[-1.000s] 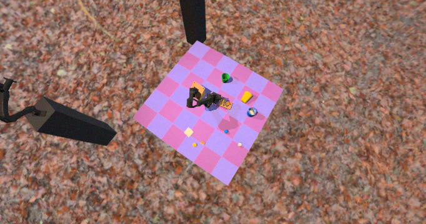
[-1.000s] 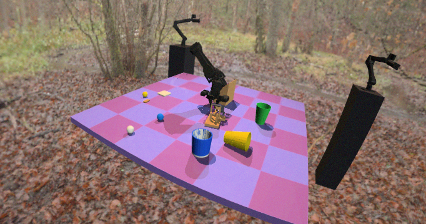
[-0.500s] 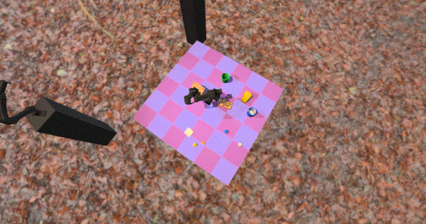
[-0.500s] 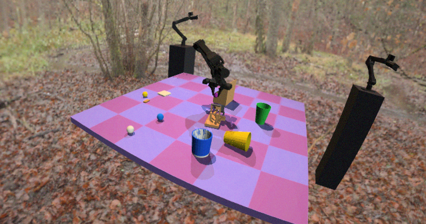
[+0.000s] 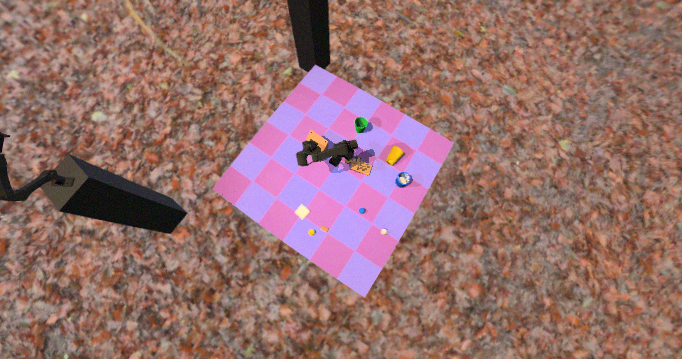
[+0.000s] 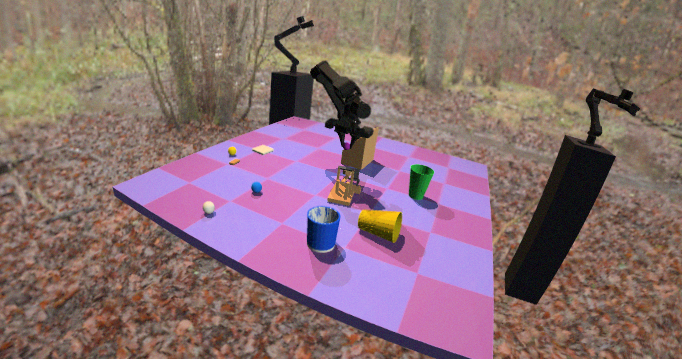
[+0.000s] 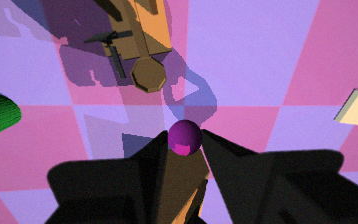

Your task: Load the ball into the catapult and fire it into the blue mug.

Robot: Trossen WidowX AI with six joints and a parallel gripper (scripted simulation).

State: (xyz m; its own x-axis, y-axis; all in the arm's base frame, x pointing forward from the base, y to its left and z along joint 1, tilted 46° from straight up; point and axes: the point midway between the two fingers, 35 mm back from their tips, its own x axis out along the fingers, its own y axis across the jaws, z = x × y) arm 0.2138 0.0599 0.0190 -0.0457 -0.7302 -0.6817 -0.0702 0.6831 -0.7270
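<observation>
Now: the wooden catapult 100 mm ahead of my gripper tip, 80 mm below it and 70 mm to the left of it. From my gripper tip the other things lie so: green cup 310 mm to the left, 100 mm below, 40 mm behind; then small ball 10 mm above; then blue ball 330 mm ahead, 190 mm to the right, 110 mm below.
</observation>
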